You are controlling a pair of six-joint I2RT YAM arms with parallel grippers.
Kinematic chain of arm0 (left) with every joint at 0, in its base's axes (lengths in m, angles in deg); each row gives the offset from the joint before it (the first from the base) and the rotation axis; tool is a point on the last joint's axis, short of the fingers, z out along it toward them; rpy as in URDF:
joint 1: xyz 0 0 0.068 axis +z
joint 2: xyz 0.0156 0.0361 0.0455 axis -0.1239 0.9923 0
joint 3: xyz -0.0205 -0.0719 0.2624 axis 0.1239 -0.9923 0
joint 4: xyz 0.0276 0.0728 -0.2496 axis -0.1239 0.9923 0
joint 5: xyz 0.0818 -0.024 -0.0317 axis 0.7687 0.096 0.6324
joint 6: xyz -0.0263 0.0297 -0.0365 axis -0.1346 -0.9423 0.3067
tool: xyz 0 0 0 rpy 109.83 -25.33 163.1
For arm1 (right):
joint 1: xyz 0 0 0.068 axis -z
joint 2: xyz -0.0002 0.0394 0.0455 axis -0.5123 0.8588 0
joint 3: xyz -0.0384 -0.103 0.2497 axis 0.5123 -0.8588 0
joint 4: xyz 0.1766 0.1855 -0.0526 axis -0.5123 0.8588 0
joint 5: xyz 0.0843 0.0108 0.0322 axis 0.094 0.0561 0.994
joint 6: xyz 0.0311 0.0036 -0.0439 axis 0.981 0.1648 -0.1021
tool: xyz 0 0 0 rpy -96.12 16.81 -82.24
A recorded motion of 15 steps. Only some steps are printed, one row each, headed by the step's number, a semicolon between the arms.
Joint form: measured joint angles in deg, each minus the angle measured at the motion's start. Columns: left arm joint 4, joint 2, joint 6, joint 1, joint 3, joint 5; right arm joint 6, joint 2, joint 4, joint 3, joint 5, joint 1.
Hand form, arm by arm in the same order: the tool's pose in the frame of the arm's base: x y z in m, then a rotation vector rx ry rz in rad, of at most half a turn. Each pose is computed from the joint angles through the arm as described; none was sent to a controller.
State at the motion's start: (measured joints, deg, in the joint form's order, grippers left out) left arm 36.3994 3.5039 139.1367 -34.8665 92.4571 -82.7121; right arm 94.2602 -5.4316 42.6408 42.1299 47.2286 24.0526
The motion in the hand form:
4: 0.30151 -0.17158 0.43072 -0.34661 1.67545 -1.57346; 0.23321 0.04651 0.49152 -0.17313 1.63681 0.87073
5: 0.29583 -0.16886 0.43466 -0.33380 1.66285 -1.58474; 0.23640 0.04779 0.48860 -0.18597 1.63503 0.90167
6: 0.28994 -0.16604 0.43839 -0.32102 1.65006 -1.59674; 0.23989 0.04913 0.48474 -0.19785 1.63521 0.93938
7: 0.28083 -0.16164 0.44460 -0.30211 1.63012 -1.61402; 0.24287 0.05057 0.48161 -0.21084 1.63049 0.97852
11: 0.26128 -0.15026 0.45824 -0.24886 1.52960 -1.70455; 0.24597 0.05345 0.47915 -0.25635 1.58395 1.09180
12: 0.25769 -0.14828 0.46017 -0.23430 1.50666 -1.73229; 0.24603 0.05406 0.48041 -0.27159 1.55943 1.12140
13: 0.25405 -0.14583 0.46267 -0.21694 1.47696 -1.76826; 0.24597 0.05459 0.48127 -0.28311 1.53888 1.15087
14: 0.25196 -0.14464 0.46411 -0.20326 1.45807 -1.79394; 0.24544 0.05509 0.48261 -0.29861 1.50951 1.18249
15: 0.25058 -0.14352 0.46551 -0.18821 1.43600 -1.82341; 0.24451 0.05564 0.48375 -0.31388 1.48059 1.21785
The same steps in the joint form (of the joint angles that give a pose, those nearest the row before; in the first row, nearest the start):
4: -0.52 -3.43 -0.09 -0.09 -0.46 -1.77; 2.47 1.99 -4.26 -1.29 5.33 -0.02
5: -0.74 -4.63 0.00 -0.09 -0.98 -2.19; 3.30 2.30 -5.70 -2.08 6.86 -0.04
6: -1.00 -5.88 0.13 -0.09 -1.57 -2.62; 4.44 2.60 -7.34 -3.08 8.63 -0.04
7: -1.22 -7.76 0.33 -0.09 -2.27 -3.23; 5.73 2.86 -9.27 -4.07 10.40 -0.09
11: -6.73 -11.83 3.15 0.35 -5.07 -5.57; 10.32 2.99 -16.24 -6.56 15.56 -0.09
12: -8.52 -12.53 4.15 0.46 -5.84 -6.38; 11.87 2.99 -18.86 -7.13 16.87 -0.09
13: -10.91 -13.20 5.59 0.68 -6.65 -7.43; 13.53 2.97 -21.31 -7.72 18.05 -0.09
14: -12.61 -13.53 6.62 0.79 -7.15 -8.22; 15.52 2.88 -24.59 -8.50 19.32 -0.09
15: -14.73 -13.68 7.89 0.96 -7.63 -9.11; 17.84 2.75 -28.09 -9.40 20.63 -0.11

